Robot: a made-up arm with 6 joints. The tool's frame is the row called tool.
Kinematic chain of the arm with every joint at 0, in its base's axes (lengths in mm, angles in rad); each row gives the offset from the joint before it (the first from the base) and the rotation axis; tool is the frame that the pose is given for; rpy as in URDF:
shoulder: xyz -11 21 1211 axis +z
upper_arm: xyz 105 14 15 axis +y
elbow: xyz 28 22 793 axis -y
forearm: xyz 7 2 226 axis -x
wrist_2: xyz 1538 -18 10 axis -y
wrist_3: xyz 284 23 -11 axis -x
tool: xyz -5 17 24 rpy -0.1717 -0.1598 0.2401
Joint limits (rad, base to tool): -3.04..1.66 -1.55..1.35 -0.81..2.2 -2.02..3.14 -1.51..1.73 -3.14..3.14
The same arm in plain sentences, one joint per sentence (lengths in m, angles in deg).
The arm has six revolute joints in a row. What follows holds with every joint at zero, and every direction is one of the base frame's.
Joint 1 lies 0.011 m along -x and 0.021 m along +y and 1.211 m along +z from the base frame's origin and turns about +z, from -174.18 to 95.11 deg.
Joint 2 lies 0.105 m along +x and 0.014 m along +y and 0.015 m along +z from joint 1 and turns about +y, from -88.81 to 77.35 deg.
Joint 3 lies 0.028 m along +x and 0.022 m along +y and 0.793 m along +z from joint 2 and turns about -y, from -46.41 to 126.05 deg.
Joint 4 lies 0.007 m along +x and 0.002 m along +y and 0.226 m along +z from joint 3 and turns about -x, from -115.74 to 179.91 deg.
Joint 5 lies 1.538 m along +x and 0.018 m along -y and 0.01 m along +z from joint 4 and turns about -y, from -86.52 to 99.12 deg.
Joint 6 lies 0.284 m along +x and 0.023 m along +y and 0.011 m along -z from joint 5 and turns about -x, from -179.91 to 179.91 deg.
The tool frame, which is the frame that the pose is given for, lies 0.005 m along -x and 0.017 m along +y and 0.024 m along +z from joint 6; its axes are the base frame's turned by roll -9.84, pitch -9.16 and yaw 13.76 deg (as in URDF: about the fixed x, then y, then z).

